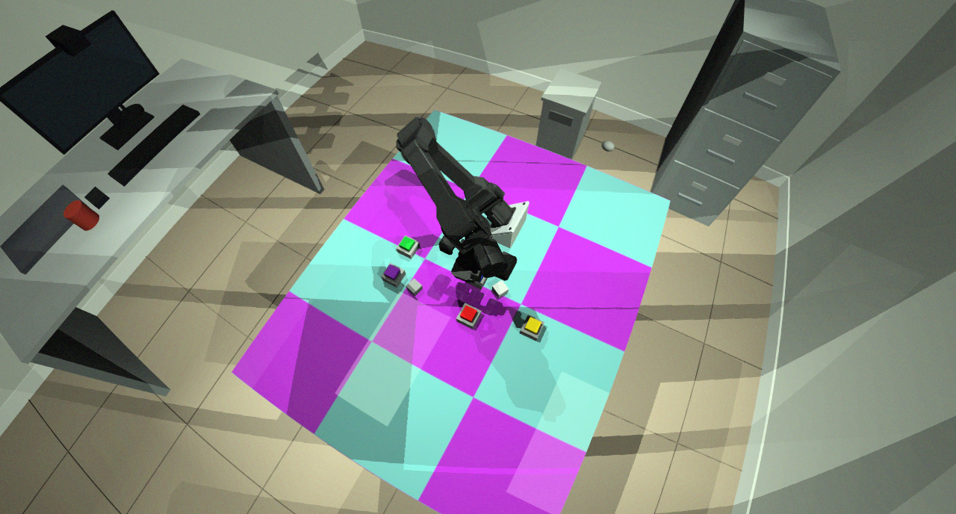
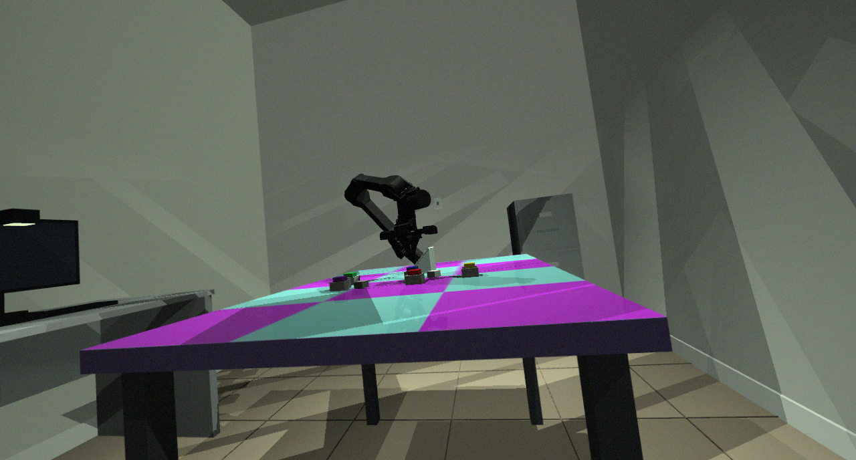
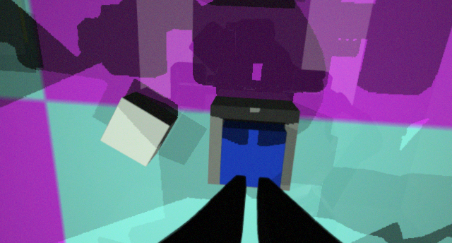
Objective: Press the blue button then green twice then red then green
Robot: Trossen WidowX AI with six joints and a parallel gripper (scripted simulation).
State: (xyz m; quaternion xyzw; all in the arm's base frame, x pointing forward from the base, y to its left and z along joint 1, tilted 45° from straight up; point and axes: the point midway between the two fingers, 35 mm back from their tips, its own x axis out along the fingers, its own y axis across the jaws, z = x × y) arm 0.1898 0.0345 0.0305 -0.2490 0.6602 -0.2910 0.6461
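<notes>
Right now my gripper tip is 30 mm above the blue button. From my gripper tip the other things lie so: white block: 70 mm to the left, 60 mm below; red button: 110 mm ahead, 30 mm to the left, 30 mm below; grey block: 100 mm ahead, 140 mm to the right, 60 mm below.
</notes>
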